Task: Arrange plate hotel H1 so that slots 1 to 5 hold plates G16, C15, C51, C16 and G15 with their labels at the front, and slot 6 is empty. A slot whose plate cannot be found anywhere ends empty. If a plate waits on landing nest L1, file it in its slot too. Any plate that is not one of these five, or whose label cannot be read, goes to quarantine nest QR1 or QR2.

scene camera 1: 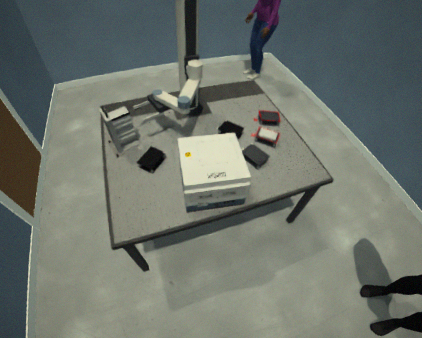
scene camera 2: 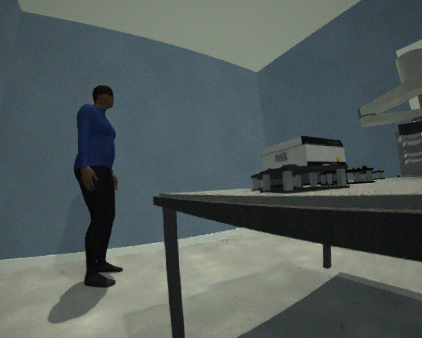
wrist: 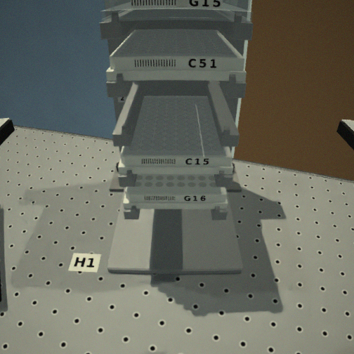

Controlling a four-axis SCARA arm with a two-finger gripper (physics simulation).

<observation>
I see a plate C51 (wrist: pixel 146 54) and a plate hotel H1 (wrist: pixel 112 44).
</observation>
